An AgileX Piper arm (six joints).
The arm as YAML. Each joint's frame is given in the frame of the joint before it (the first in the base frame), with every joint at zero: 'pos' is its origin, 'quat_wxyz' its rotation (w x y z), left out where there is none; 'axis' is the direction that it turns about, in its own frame. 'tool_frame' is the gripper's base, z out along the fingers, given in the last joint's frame.
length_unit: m
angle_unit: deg
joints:
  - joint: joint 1
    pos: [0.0, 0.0, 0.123]
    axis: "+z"
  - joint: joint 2
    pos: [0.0, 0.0, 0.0]
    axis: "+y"
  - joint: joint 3
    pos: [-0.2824, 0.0, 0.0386]
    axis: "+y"
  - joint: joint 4
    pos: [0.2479, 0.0, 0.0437]
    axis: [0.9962, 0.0, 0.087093]
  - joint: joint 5
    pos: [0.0, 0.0, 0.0]
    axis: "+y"
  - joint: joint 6
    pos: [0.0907, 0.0, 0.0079]
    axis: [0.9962, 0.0, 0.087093]
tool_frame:
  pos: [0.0, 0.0, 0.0]
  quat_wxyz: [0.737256, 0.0, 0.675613, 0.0]
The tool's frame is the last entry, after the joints.
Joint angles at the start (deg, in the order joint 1, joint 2, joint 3, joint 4, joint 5, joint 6): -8.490 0.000 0.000 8.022 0.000 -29.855
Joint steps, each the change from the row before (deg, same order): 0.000 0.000 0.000 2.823 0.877 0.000; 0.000 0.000 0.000 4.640 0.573 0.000; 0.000 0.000 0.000 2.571 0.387 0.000; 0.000 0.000 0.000 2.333 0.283 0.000; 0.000 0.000 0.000 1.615 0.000 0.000; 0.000 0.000 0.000 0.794 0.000 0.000; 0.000 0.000 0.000 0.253 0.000 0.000; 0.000 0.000 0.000 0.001 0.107 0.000; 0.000 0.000 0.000 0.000 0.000 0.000; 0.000 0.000 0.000 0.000 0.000 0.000; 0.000 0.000 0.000 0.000 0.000 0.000
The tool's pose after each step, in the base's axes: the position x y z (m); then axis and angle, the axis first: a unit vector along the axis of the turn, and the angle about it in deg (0 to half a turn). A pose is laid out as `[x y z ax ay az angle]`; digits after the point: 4 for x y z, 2 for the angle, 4 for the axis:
[0.0557 -0.0080 0.2118 -0.0904 0.9650 -0.2463 89.30]
[0.0558 -0.0077 0.2110 -0.0538 0.9776 -0.2034 88.72]
[0.0559 -0.0074 0.2104 -0.0337 0.9833 -0.1787 88.53]
[0.0560 -0.0072 0.2101 -0.0152 0.9876 -0.1563 88.35]
[0.0560 -0.0071 0.2101 -0.0018 0.9899 -0.1417 88.08]
[0.0560 -0.0070 0.2101 0.0048 0.9909 -0.1344 87.96]
[0.0560 -0.0070 0.2101 0.0069 0.9912 -0.1321 87.92]
[0.0560 -0.0069 0.2100 0.0065 0.9913 -0.1315 88.01]
[0.0560 -0.0069 0.2100 0.0065 0.9913 -0.1315 88.01]
[0.0560 -0.0069 0.2100 0.0065 0.9913 -0.1315 88.01]
[0.0560 -0.0069 0.2100 0.0065 0.9913 -0.1315 88.01]

